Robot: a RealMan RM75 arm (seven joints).
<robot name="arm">
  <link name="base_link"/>
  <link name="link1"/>
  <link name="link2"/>
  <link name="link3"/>
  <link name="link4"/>
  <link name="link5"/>
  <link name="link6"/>
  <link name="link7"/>
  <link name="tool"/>
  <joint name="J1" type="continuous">
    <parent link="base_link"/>
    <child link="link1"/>
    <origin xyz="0 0 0.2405" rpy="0 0 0"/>
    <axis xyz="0 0 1"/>
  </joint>
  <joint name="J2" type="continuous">
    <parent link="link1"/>
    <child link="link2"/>
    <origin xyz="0 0 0" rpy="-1.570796 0 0"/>
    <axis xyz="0 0 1"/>
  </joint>
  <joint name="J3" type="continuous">
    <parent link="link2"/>
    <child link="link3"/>
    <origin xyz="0 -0.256 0" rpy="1.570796 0 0"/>
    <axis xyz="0 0 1"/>
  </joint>
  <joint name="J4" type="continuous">
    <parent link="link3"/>
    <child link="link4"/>
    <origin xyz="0 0 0" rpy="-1.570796 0 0"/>
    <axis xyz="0 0 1"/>
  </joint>
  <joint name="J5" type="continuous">
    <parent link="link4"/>
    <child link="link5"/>
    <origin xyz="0 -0.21 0" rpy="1.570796 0 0"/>
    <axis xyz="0 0 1"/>
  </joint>
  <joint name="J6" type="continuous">
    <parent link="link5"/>
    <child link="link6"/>
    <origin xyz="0 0 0" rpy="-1.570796 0 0"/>
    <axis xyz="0 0 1"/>
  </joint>
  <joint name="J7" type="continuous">
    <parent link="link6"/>
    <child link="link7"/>
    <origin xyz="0 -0.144 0" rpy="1.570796 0 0"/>
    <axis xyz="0 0 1"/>
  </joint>
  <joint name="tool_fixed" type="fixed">
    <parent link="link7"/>
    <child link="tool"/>
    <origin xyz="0 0 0" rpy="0 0 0"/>
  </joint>
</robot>
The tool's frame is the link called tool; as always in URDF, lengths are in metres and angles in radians. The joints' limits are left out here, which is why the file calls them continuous.
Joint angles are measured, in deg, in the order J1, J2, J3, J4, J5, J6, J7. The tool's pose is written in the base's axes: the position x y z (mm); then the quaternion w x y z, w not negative. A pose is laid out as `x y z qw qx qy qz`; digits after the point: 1 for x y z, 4 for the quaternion.
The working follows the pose.
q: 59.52, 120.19, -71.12, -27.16, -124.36, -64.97, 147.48
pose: 134.0 404.9 -98.2 0.0644 -0.8671 0.4939 -0.0038
Where each joint sits with the arm in this pose, in the base's axes (m; each line is computed from the numbers above, not from the rounded line before):
J1: 0.0000 0.0000 0.2405
J2: 0.0000 0.0000 0.2405
J3: 0.1122 0.1907 0.1118
J4: 0.1122 0.1907 0.1118
J5: 0.1239 0.3893 0.0446
J6: 0.1239 0.3893 0.0446
J7: 0.1340 0.4049 -0.0982
the tool: 0.1340 0.4049 -0.0982

